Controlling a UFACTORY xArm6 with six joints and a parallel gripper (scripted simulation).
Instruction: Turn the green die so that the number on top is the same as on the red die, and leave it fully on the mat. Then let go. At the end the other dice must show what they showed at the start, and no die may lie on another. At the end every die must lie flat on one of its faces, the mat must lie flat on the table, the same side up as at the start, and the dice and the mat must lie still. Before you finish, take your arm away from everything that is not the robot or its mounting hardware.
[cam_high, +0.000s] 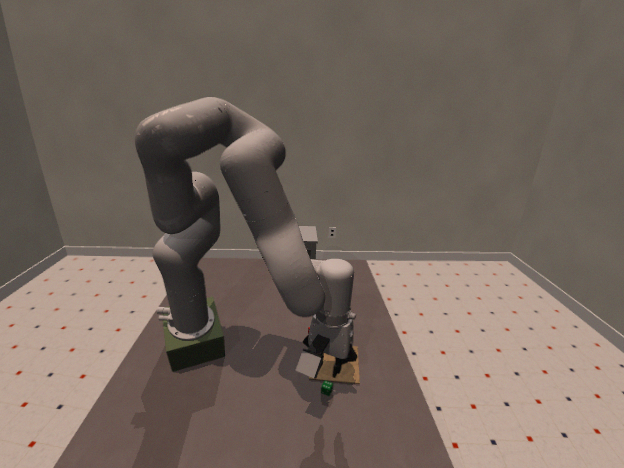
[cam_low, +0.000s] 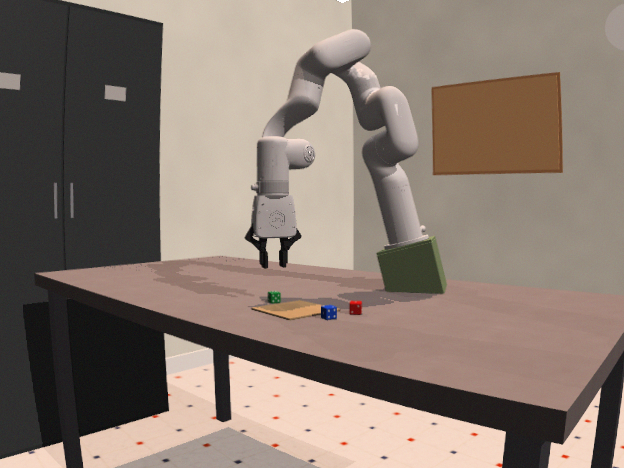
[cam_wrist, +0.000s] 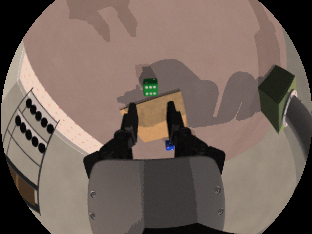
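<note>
Now: the green die 90 mm below my hand. Also, from my hand: red die: 230 mm to the left, 90 mm below, 10 mm behind; tan mat: 100 mm to the left, 100 mm below, 40 mm ahead; blue die: 210 mm to the left, 90 mm below, 60 mm ahead.
</note>
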